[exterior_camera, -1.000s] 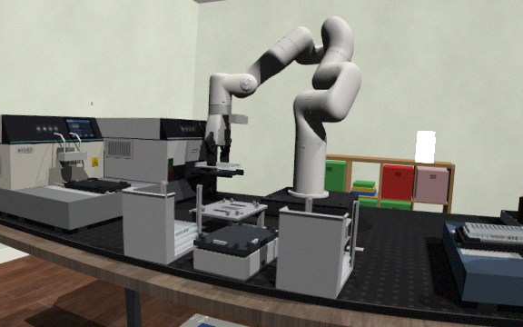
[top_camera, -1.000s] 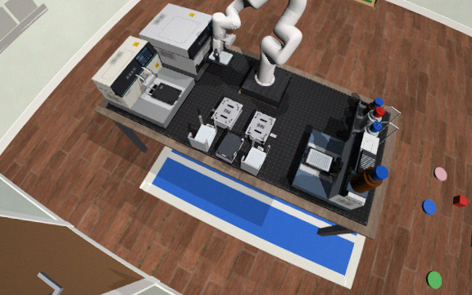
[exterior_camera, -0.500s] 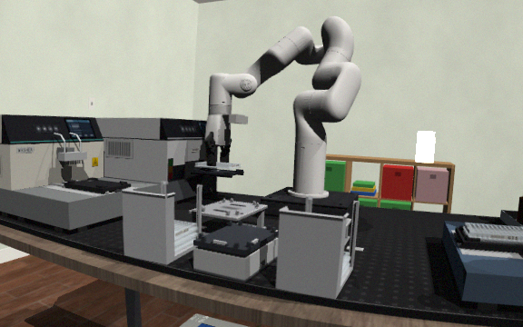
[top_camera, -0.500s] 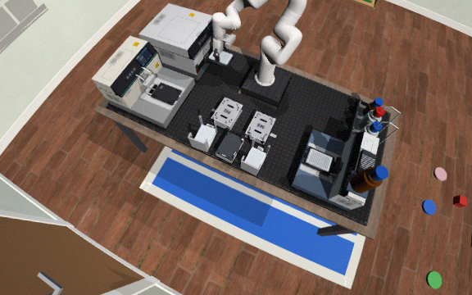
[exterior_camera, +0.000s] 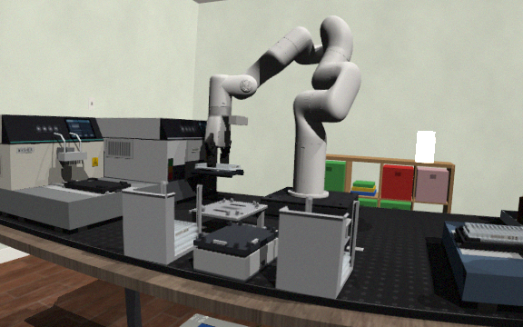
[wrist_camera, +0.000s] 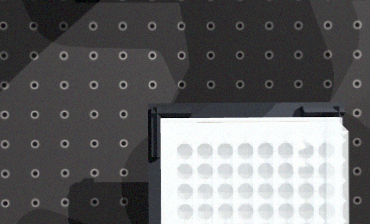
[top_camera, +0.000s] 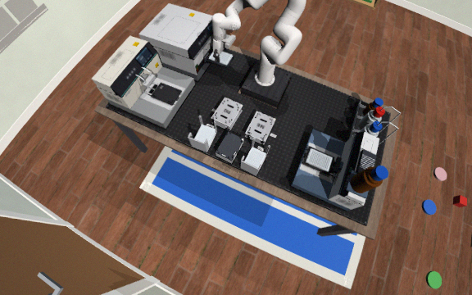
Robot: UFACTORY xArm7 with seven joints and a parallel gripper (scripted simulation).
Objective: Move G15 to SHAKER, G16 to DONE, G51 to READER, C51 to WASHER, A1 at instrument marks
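Now: hand 3 cm above the reader's dark tray. Also, from my hand: washer: 36 cm ahead, 43 cm to the right, 3 cm below; washer nest: 37 cm ahead, 19 cm to the right, 5 cm below; DONE label: 42 cm ahead, 13 cm to the left, 13 cm below.
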